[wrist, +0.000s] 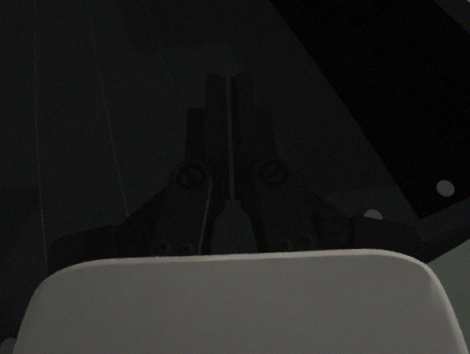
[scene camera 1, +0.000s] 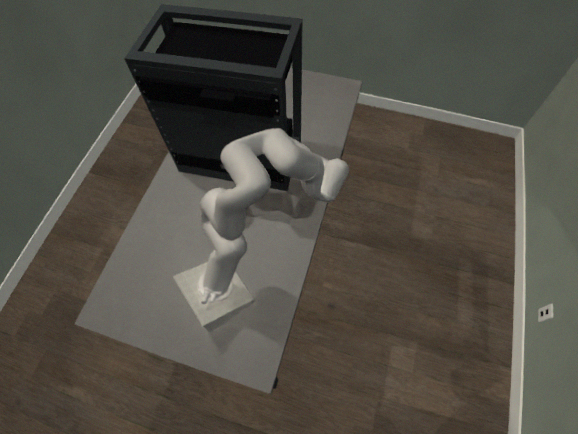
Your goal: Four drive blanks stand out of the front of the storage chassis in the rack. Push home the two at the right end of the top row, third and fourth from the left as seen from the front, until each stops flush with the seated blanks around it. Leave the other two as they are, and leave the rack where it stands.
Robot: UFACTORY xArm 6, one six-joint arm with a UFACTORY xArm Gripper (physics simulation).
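Pixels of known places: gripper, fingertip midpoint: [wrist: 228,101]; arm's base at its link origin: [scene camera 1: 215,286].
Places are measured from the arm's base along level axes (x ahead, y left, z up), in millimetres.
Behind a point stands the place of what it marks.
The dark rack [scene camera 1: 206,67] @[x 496, y 74, z 546 mm] stands at the back of the grey mat in the scene view. The chassis front in it is very dark, and the drive blanks cannot be told apart there. In the wrist view a dark front surface with thin pale seam lines fills the upper left; which blanks stand out of it cannot be told. My gripper [wrist: 228,101] @[x 441, y -83, z 318 mm] is shut and empty, its dark fingertips together in front of that dark surface. Whether they touch it cannot be told. In the scene view the gripper is hidden behind the arm's wrist, by the rack's lower right corner.
The white arm [scene camera 1: 245,170] @[x 154, y -144, z 551 mm] rises from a pale base plate [scene camera 1: 205,315] @[x -114, y -9, z 36 mm] on the grey mat [scene camera 1: 150,280] @[x -14, y 280, z -75 mm] and reaches toward the rack's right side. In the wrist view a black opening and round pale dots lie to the right. Walls stand behind and at the right.
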